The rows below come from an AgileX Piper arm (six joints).
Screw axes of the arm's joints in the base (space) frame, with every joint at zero. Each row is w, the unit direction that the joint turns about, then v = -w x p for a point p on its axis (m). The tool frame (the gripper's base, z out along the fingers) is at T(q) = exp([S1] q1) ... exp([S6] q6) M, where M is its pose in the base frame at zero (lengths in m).
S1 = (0, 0, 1, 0, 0, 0)
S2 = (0, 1, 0, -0.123, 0, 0)
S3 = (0, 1, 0, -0.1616, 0, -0.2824)
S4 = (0.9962, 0, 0.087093, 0, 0.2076, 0)
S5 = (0, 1, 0, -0.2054, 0, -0.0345)
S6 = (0.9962, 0, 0.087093, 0, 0.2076, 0)
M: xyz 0.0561 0 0.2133 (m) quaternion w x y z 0.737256 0 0.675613 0
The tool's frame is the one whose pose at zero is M.
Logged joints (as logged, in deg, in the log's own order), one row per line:
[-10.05, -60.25, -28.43, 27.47, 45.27, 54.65]
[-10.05, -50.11, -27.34, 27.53, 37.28, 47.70]
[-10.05, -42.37, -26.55, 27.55, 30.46, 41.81]
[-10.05, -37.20, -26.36, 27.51, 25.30, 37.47]
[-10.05, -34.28, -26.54, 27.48, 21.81, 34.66]
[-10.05, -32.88, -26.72, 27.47, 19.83, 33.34]
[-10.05, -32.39, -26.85, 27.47, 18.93, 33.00]
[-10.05, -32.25, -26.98, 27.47, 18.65, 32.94]
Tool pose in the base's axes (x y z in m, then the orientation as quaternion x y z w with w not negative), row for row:
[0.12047, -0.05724, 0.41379, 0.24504, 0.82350, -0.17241, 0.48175]
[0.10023, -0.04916, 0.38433, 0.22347, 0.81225, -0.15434, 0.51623]
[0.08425, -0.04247, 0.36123, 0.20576, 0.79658, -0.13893, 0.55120]
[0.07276, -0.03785, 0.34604, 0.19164, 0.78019, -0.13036, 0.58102]
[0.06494, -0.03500, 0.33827, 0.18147, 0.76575, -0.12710, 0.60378]
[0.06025, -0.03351, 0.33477, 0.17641, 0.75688, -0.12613, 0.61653]
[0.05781, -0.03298, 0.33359, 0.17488, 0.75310, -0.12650, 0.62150]
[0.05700, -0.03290, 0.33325, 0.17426, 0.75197, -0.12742, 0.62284]
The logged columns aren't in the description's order. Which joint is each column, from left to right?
Columns, left to right: q1, q3, q4, q6, q2, q5.
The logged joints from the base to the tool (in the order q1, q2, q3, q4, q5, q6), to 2 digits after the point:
[-10.05, 45.27, -60.25, -28.43, 54.65, 27.47]
[-10.05, 37.28, -50.11, -27.34, 47.70, 27.53]
[-10.05, 30.46, -42.37, -26.55, 41.81, 27.55]
[-10.05, 25.30, -37.20, -26.36, 37.47, 27.51]
[-10.05, 21.81, -34.28, -26.54, 34.66, 27.48]
[-10.05, 19.83, -32.88, -26.72, 33.34, 27.47]
[-10.05, 18.93, -32.39, -26.85, 33.00, 27.47]
[-10.05, 18.65, -32.25, -26.98, 32.94, 27.47]

